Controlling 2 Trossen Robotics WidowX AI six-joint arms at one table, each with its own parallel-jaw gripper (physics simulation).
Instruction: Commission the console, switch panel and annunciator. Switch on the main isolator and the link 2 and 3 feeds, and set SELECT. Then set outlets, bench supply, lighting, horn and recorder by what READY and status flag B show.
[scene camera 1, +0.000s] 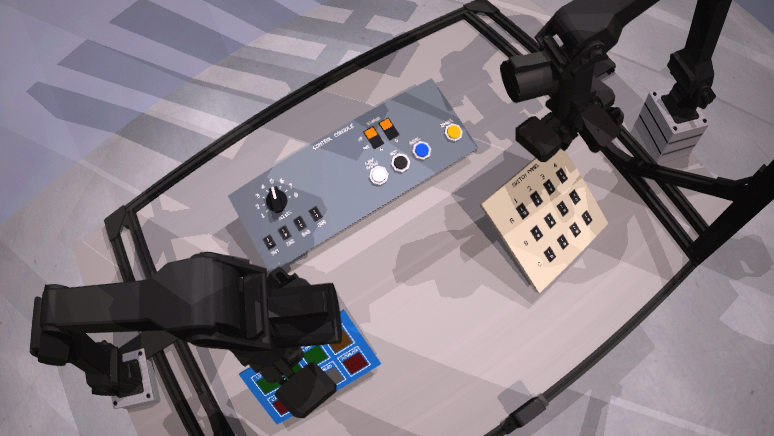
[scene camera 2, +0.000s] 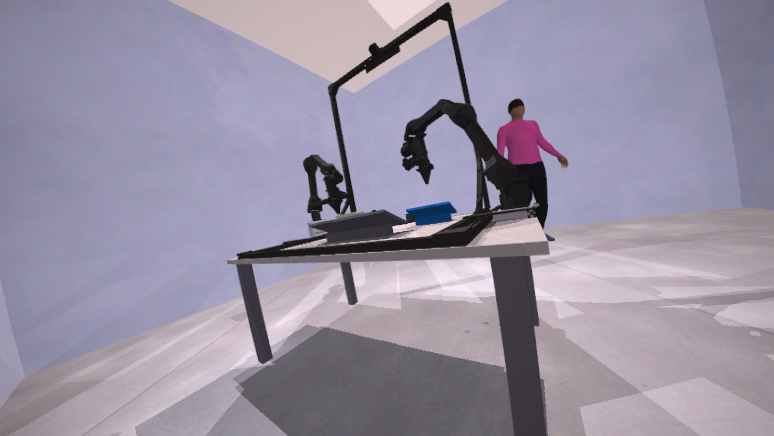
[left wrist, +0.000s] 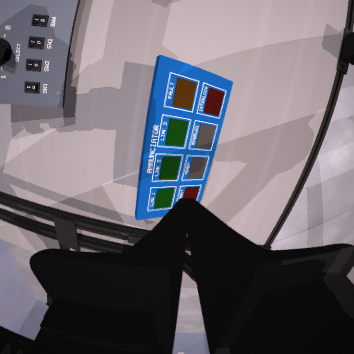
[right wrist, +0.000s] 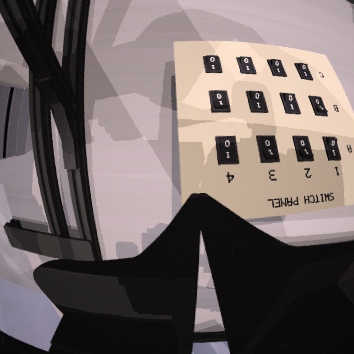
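Seen in the pictures: left gripper, fingertip midpoint: (scene camera 1: 283, 358) (scene camera 2: 427, 184) (left wrist: 185, 204); right gripper, fingertip midpoint: (scene camera 1: 563, 148) (scene camera 2: 338, 214) (right wrist: 197, 199); left arm's base, origin of the base link: (scene camera 1: 128, 378) (scene camera 2: 515, 207); right arm's base, origin of the base link: (scene camera 1: 679, 107) (scene camera 2: 317, 221).
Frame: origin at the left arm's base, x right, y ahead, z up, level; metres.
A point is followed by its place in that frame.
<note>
The grey control console (scene camera 1: 335, 178) {x -0.220, y 0.488, z 0.039 m} has its SELECT dial (scene camera 1: 276, 200) {x -0.202, y 0.388, z 0.064 m} pointing near 5. Both status flags, one left (scene camera 1: 370, 133) {x -0.273, y 0.566, z 0.054 m} and one right (scene camera 1: 386, 125) {x -0.278, y 0.596, z 0.054 m}, show orange in their upper halves. The annunciator (scene camera 1: 372, 361) {x 0.082, y 0.454, z 0.013 m} (scene camera 2: 431, 212) {x 0.072, y 0.359, z 0.021 m} (left wrist: 145, 200) {x 0.056, y 0.284, z 0.050 m} has dim-looking tiles: green LINK tiles, grey READY (left wrist: 195, 168) {x 0.099, y 0.343, z 0.022 m} and ENABLED, amber FAULT, dark red INTERLOCK. My left gripper (left wrist: 185, 204) {x 0.072, y 0.355, z 0.145 m} (scene camera 2: 426, 181) {x 0.072, y 0.355, z 0.145 m} is shut and empty above it, hiding part of the lowest red tile. The beige switch panel (scene camera 1: 519, 238) {x -0.012, y 0.722, z 0.053 m} (right wrist: 192, 85) {x -0.039, y 0.867, z 0.039 m} has three rows of rockers; their positions are hard to read. My right gripper (right wrist: 197, 199) {x -0.111, y 0.845, z 0.096 m} (scene camera 2: 337, 210) {x -0.111, y 0.845, z 0.096 m} is shut and empty near its title edge.
White (scene camera 1: 378, 174) {x -0.203, y 0.556, z 0.035 m}, black (scene camera 1: 400, 162) {x -0.211, y 0.597, z 0.035 m}, blue (scene camera 1: 421, 150) {x -0.221, y 0.637, z 0.035 m} and yellow (scene camera 1: 453, 131) {x -0.238, y 0.702, z 0.035 m} buttons stand on the console. A black frame (scene camera 1: 303, 89) {x -0.478, y 0.476, z -0.009 m} runs around the table. A person in pink (scene camera 2: 522, 141) stands behind the left arm in scene camera 2.
</note>
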